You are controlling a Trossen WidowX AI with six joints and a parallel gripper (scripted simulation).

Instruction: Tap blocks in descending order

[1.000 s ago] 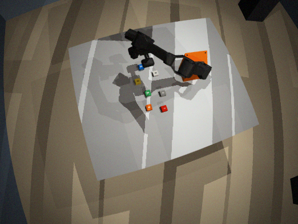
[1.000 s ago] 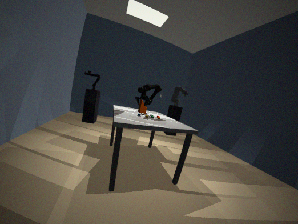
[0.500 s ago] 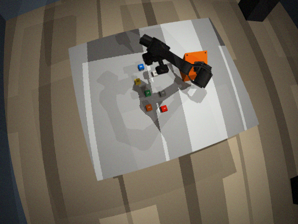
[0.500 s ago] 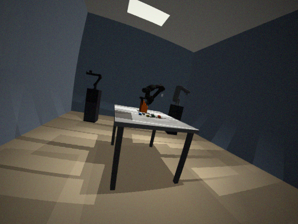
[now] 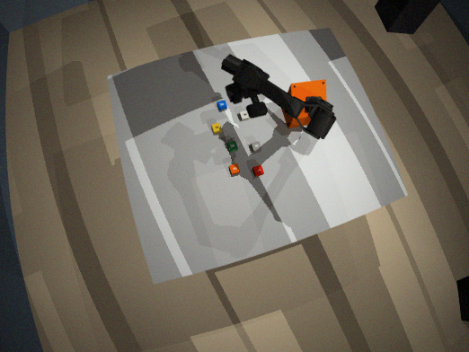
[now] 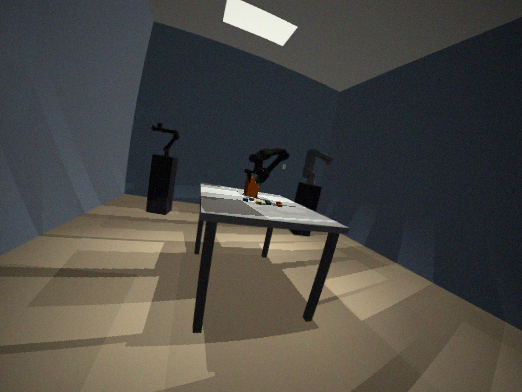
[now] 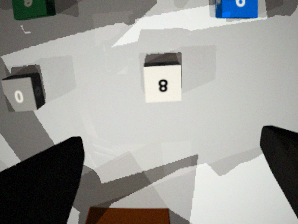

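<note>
My gripper tip is now 80 mm short of the blue block, 60 mm to the left of it and 120 mm above it. Also, from my gripper tip: grey block: 20 mm behind, 130 mm to the left, 120 mm below; then yellow block: 110 mm ahead, 40 mm to the left, 120 mm below; then white block: 120 mm below.
</note>
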